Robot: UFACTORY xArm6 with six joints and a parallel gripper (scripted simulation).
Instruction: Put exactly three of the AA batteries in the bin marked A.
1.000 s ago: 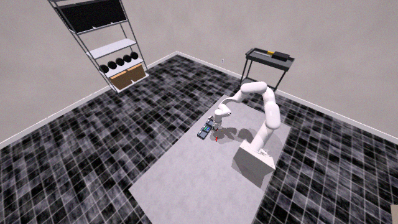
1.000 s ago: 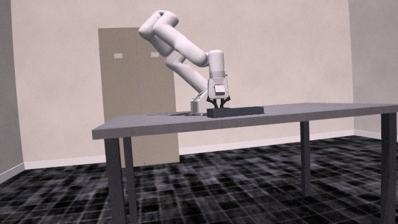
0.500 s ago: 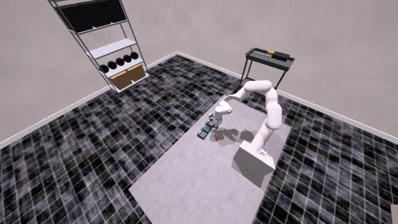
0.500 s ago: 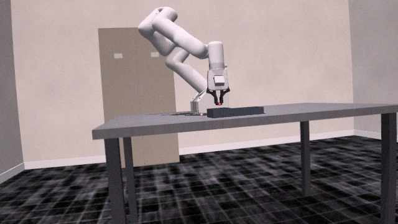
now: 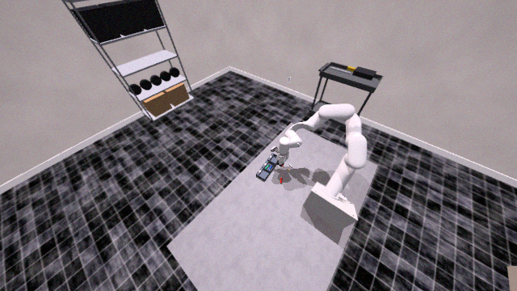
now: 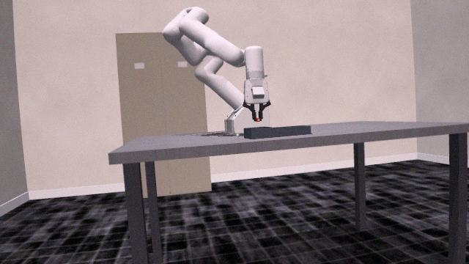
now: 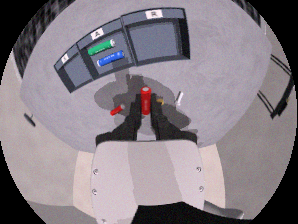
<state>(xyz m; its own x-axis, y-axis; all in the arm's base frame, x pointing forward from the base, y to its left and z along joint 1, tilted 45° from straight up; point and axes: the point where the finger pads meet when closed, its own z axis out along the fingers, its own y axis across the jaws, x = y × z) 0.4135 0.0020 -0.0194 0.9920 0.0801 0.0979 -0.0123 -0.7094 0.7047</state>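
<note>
The dark two-compartment bin is 80 mm ahead of my hand, 60 mm to the left of it and 60 mm below it. Also, from my hand: red battery 20 mm below; then yellow-tipped thing 60 mm behind, 40 mm to the right, 80 mm below; then blue AA battery 60 mm ahead, 60 mm to the left, 70 mm below.
</note>
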